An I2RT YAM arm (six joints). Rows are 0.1 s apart.
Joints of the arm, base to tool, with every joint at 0 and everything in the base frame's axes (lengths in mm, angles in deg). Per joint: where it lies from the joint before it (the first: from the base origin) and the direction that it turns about. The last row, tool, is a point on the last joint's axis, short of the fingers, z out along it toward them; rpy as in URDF.
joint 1: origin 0 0 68 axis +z
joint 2: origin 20 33.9 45.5 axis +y
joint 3: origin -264 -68.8 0 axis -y
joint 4: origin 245 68.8 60 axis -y
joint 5: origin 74 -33.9 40.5 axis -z
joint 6: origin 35.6 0 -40.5 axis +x
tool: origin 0 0 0 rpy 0 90 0
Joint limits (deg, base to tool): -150..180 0..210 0..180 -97..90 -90..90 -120..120
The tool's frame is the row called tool.
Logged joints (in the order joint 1, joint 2, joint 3, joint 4, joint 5, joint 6), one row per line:
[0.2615, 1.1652, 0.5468, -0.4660, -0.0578, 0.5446]
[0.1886, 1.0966, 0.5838, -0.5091, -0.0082, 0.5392]
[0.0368, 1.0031, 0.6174, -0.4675, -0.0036, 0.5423]
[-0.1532, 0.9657, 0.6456, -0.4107, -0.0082, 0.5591]
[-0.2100, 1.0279, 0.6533, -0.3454, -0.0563, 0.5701]
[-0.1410, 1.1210, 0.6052, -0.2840, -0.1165, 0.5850]
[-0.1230, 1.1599, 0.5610, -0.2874, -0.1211, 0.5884]
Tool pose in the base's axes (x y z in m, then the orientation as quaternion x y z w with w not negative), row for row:
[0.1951, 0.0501, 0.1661, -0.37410, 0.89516, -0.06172, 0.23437]
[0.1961, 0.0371, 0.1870, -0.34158, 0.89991, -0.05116, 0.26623]
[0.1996, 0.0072, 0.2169, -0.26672, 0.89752, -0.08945, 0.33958]
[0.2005, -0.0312, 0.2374, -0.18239, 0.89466, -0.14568, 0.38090]
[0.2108, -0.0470, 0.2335, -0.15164, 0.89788, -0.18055, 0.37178]
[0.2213, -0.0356, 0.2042, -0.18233, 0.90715, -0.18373, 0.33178]
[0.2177, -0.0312, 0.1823, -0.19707, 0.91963, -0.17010, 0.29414]
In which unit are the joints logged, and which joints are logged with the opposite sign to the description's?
The joints are logged in radians. Opposite sign: joint 5, joint 6.
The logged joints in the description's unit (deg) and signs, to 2 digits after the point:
[14.98, 66.76, 31.33, -26.70, 3.31, -31.20]
[10.81, 62.83, 33.45, -29.17, 0.47, -30.89]
[2.11, 57.47, 35.37, -26.79, 0.21, -31.07]
[-8.78, 55.33, 36.99, -23.53, 0.47, -32.03]
[-12.03, 58.89, 37.43, -19.79, 3.23, -32.66]
[-8.08, 64.23, 34.68, -16.27, 6.67, -33.52]
[-7.05, 66.46, 32.14, -16.47, 6.94, -33.71]

